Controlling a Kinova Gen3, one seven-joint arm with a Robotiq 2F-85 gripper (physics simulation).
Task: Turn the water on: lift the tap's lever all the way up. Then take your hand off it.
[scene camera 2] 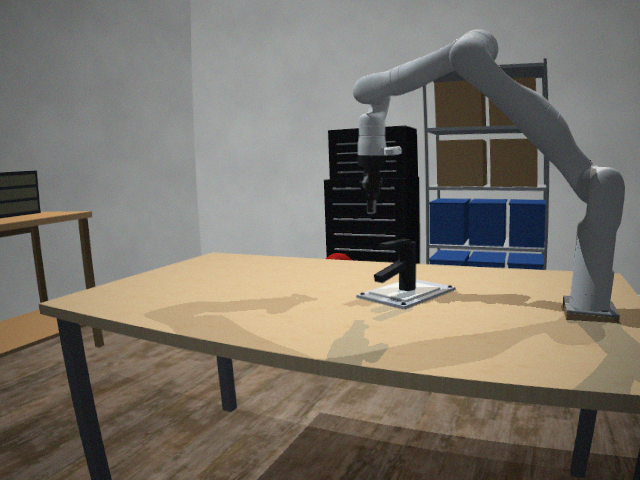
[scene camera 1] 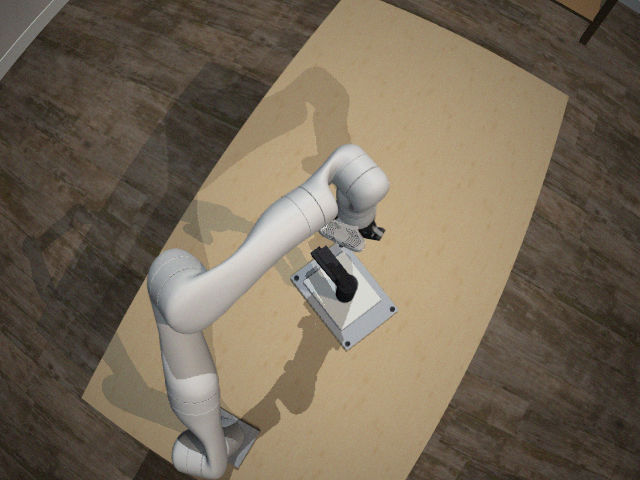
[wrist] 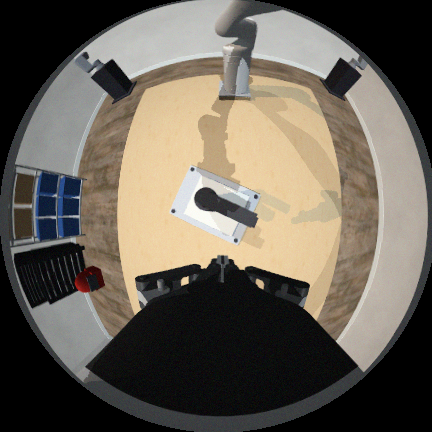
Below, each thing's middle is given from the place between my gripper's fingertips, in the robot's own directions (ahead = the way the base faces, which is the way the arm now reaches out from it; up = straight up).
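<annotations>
The lever [scene camera 1: 347,284] has my hand 8 cm past it and 9 cm above it, and going by their middles, the lever is the nearest to my hand of the things named here. As for the grey baseplate [scene camera 1: 385,308], I find it 3 cm to the right of my hand, 9 cm behind it and 22 cm below it.
</annotations>
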